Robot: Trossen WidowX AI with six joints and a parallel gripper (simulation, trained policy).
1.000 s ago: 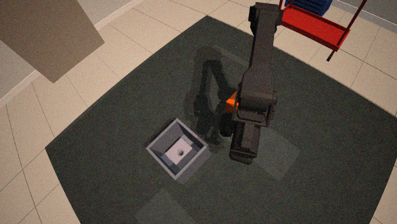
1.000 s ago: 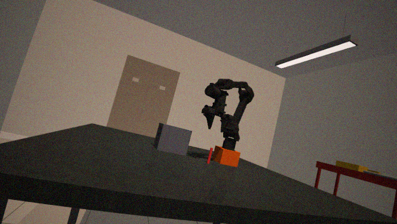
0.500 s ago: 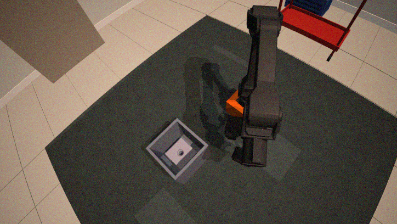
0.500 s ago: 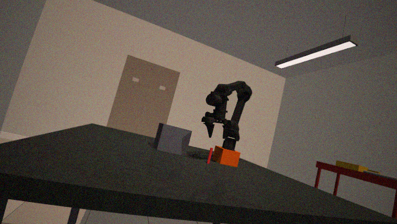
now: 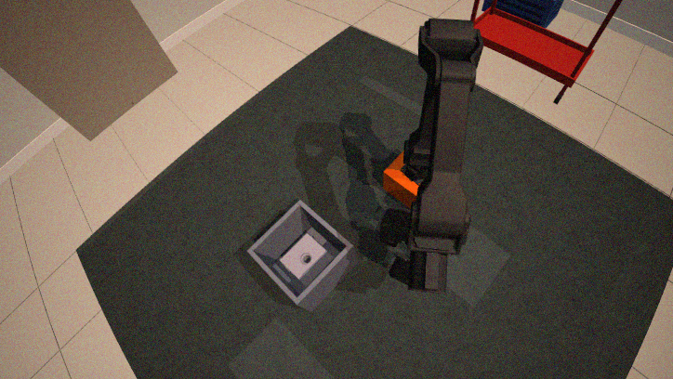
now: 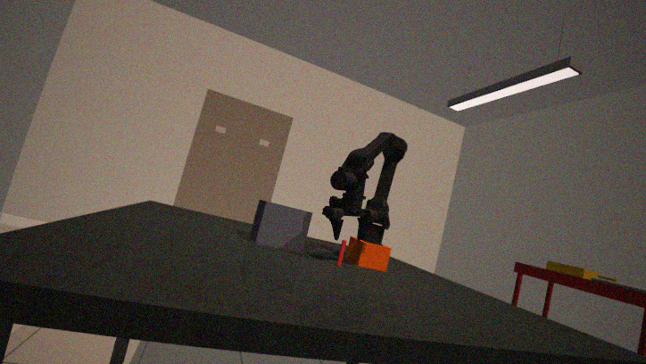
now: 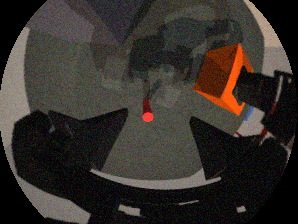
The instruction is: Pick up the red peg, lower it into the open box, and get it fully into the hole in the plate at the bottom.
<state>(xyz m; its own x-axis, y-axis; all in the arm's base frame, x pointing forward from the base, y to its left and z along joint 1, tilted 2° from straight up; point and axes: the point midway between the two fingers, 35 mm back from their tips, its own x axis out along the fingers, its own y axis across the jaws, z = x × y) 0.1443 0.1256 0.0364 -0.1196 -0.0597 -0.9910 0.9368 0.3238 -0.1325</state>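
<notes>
Right now the red peg is 40 mm below my gripper tip, 10 mm to the left of it and 10 mm ahead of it. Round my gripper tip: pale plate (200 mm ahead, 160 mm to the right, 40 mm below).
</notes>
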